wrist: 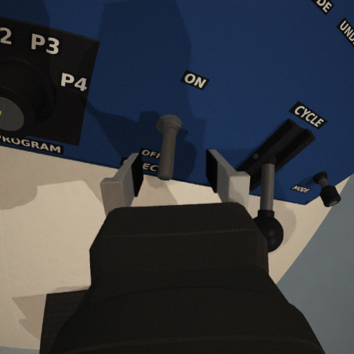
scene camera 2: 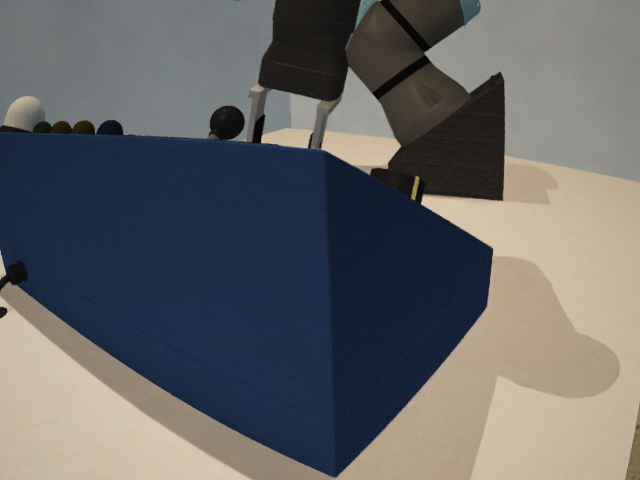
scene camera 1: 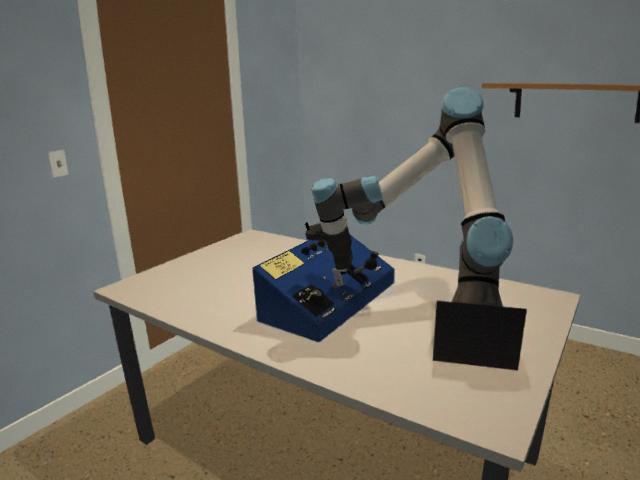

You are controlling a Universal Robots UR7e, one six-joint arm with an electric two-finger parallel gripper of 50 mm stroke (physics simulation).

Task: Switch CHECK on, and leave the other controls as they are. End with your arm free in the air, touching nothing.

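Seen in the pictures: gripper, fingertip midpoint: [scene camera 1: 341,279]; arm's base, origin of the base link: [scene camera 2: 437,121] [scene camera 1: 476,314].
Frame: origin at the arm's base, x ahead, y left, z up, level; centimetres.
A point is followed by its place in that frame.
The blue control box [scene camera 1: 281,302] @(x 52.6, y 22.9, z 0.4 cm) [scene camera 2: 170,232] @(x 63.8, y 12.2, z 4.2 cm) [wrist: 140,60] stands on the table. In the wrist view the grey CHECK toggle lever [wrist: 167,150] leans toward the OFF label [wrist: 149,153], away from the ON label [wrist: 194,80]. The CHECK label is partly hidden by the lever and a finger. My gripper [scene camera 1: 349,276] @(x 43.3, y 3.3, z 2.9 cm) [scene camera 2: 285,139] @(x 43.3, y 3.3, z 2.9 cm) [wrist: 173,164] is open, with its fingers on either side of the lever in the wrist view. The lever appears nearer the left finger there, with a gap on both sides. Scene camera 2 does not show the lever.
The CYCLE lever's black ball [wrist: 269,231] [scene camera 2: 227,122] @(x 40.2, y -6.7, z 5.4 cm) is close beside the right finger. The MODE knob [wrist: 330,196] is farther right. The PROGRAM dial [wrist: 12,112] is at left. Coloured knobs and a white dome [scene camera 2: 25,113] @(x 60.0, y -18.8, z 10.8 cm) stand along the box's far part. A yellow note [scene camera 1: 281,264] @(x 60.2, y 12.9, z 7.9 cm) lies on the panel.
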